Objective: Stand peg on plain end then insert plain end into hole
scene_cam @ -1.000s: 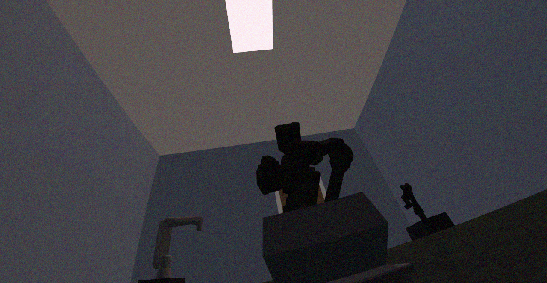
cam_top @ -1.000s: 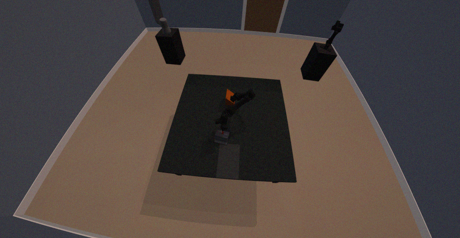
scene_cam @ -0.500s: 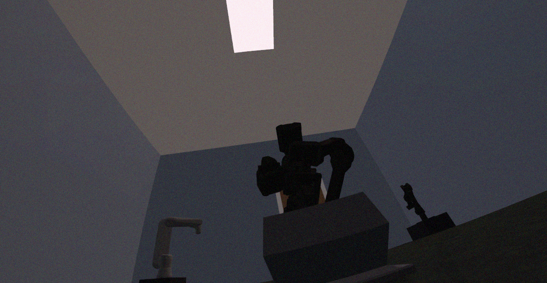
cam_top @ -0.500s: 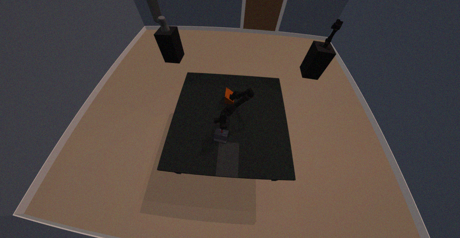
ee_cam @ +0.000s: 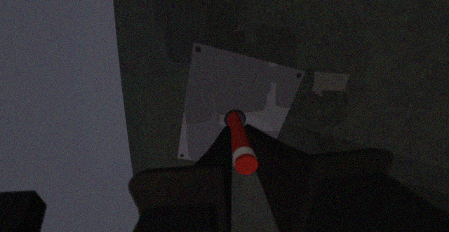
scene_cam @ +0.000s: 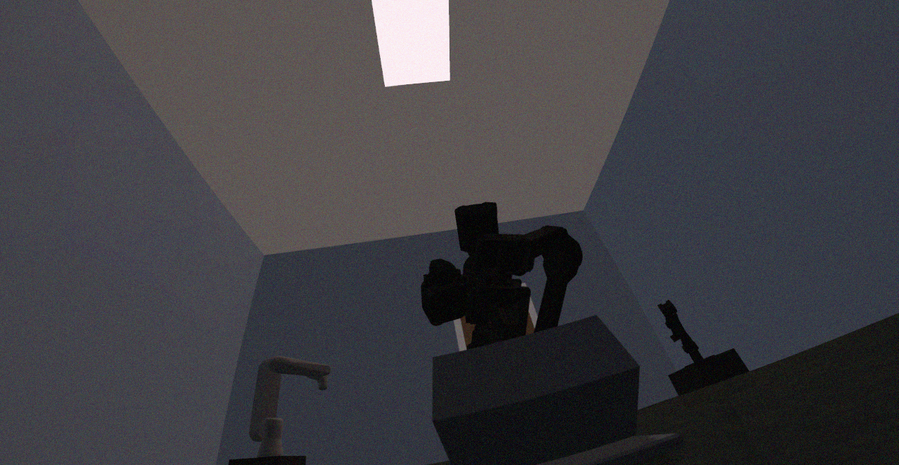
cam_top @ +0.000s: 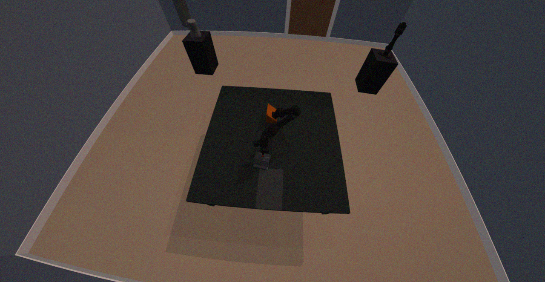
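The grey sloped panel lies 4 cm below my gripper tip and 3 cm ahead of it. The rest, counted from my gripper tip: red peg: 1 cm behind, 1 cm above.
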